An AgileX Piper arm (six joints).
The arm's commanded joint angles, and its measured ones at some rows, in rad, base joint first. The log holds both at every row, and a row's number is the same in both.
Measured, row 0:
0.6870, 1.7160, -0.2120, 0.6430, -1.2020, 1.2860
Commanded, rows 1 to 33:
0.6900, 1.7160, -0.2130, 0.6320, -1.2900, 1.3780
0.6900, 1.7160, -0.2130, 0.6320, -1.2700, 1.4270
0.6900, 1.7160, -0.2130, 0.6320, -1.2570, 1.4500
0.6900, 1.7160, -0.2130, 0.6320, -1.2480, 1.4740
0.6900, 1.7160, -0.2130, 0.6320, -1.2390, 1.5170
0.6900, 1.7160, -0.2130, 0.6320, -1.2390, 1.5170
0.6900, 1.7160, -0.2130, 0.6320, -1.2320, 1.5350
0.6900, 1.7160, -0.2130, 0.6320, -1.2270, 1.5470
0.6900, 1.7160, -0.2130, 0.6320, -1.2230, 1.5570
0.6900, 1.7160, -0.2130, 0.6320, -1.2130, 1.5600
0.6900, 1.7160, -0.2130, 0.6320, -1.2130, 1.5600
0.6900, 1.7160, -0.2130, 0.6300, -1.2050, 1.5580
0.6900, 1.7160, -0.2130, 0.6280, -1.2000, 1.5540
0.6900, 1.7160, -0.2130, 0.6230, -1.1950, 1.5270
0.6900, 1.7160, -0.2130, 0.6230, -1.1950, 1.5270
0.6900, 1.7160, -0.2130, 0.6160, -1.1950, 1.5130
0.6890, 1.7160, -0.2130, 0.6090, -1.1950, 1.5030
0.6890, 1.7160, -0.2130, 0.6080, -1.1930, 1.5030
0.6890, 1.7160, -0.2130, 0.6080, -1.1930, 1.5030
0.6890, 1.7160, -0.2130, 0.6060, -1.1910, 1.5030
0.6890, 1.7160, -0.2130, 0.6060, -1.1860, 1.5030
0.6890, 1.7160, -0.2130, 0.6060, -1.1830, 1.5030
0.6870, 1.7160, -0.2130, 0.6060, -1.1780, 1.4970
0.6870, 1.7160, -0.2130, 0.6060, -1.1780, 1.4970
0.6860, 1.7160, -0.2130, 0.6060, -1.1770, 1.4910
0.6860, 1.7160, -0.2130, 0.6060, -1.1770, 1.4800
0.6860, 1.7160, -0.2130, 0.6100, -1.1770, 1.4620
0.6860, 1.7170, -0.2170, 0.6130, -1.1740, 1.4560
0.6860, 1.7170, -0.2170, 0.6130, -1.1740, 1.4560
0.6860, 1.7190, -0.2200, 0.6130, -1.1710, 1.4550
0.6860, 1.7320, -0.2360, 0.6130, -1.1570, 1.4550
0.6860, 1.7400, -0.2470, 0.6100, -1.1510, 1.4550
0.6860, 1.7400, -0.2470, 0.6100, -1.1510, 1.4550
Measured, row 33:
0.6870, 1.7220, -0.2200, 0.6210, -1.1680, 1.4740
